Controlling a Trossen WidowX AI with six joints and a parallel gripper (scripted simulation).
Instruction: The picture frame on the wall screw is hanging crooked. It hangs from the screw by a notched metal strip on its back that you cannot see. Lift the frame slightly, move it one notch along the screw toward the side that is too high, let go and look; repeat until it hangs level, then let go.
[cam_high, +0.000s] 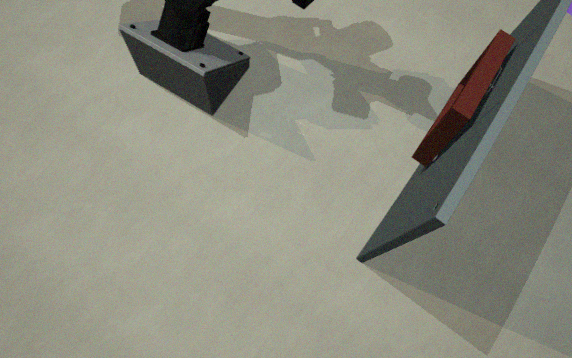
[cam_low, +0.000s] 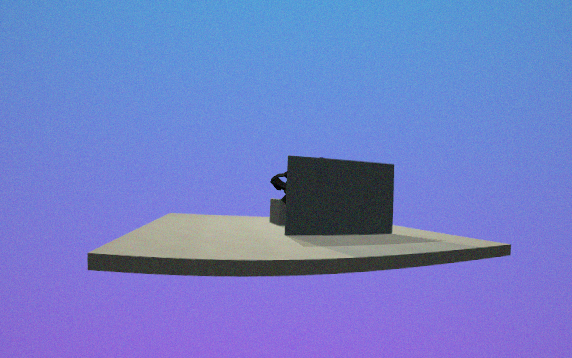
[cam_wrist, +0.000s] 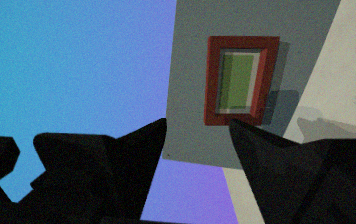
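Right now the picture frame is 19 cm ahead of my gripper tip, 3 cm to the right of it and 9 cm below it. Also, from my gripper tip: wall panel (20 cm ahead, 3 cm to the right, 10 cm below).
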